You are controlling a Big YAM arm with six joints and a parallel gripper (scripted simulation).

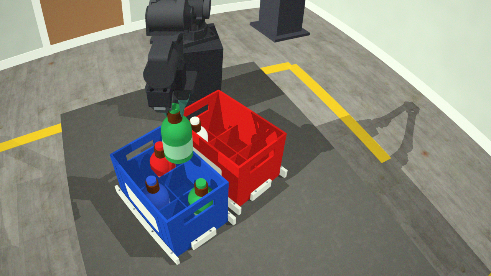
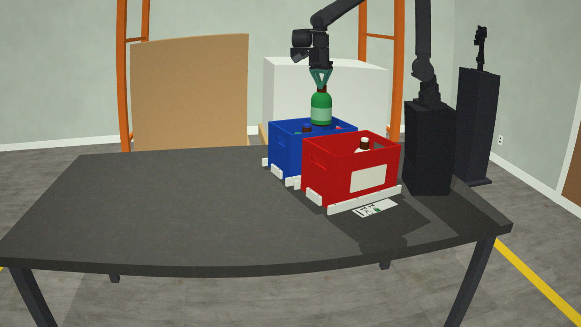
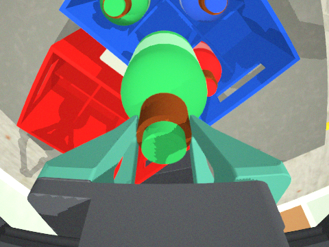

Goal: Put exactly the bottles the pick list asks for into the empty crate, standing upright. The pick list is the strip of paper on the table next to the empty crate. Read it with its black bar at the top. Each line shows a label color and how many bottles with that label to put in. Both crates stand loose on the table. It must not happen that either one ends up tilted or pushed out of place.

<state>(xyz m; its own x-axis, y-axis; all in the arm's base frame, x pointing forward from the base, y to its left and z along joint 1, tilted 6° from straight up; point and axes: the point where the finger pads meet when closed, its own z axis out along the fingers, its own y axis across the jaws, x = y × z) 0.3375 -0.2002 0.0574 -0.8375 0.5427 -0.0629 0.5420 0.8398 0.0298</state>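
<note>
Now: hand 60 mm above the green bottle. Also, from my hand: blue crate (10 mm ahead, 50 mm to the right, 240 mm below); red bottle (80 mm behind, 20 mm to the right, 240 mm below); blue bottle (20 mm ahead, 90 mm to the right, 240 mm below).
</note>
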